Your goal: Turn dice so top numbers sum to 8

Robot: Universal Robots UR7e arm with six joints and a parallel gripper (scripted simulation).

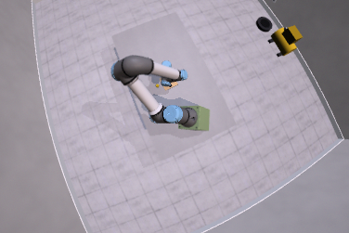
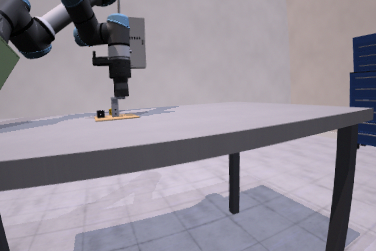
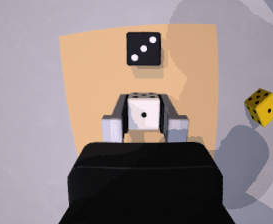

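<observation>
Now: hand 10 mm above the white die. The rest, counted from my hand: mat: 20 mm below; yellow die: 120 mm to the left, 10 mm below.
</observation>
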